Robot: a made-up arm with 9 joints. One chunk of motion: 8 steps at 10 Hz.
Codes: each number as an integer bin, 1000 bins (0 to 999) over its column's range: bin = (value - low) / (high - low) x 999, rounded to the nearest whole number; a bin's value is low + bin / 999 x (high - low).
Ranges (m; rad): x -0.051..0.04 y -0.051..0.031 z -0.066..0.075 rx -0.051..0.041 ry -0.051..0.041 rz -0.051..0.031
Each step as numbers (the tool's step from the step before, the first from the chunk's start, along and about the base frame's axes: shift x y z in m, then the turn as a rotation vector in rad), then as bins.
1 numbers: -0.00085 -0.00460 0.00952 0.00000 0.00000 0.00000
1 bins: 551 565 535 554 554 621
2 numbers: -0.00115 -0.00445 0.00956 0.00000 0.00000 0.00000
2 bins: 547 567 535 554 554 621
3 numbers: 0.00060 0.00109 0.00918 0.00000 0.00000 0.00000
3 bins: 566 635 533 554 554 621
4 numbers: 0.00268 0.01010 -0.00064 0.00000 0.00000 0.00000
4 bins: 589 744 463 554 554 621
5 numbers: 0.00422 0.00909 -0.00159 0.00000 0.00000 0.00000
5 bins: 606 732 456 554 554 621
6 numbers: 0.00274 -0.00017 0.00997 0.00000 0.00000 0.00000
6 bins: 590 619 538 554 554 621
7 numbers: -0.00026 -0.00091 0.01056 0.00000 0.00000 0.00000
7 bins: 557 610 542 554 554 621
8 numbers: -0.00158 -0.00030 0.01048 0.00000 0.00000 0.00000
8 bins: 543 618 542 554 554 621
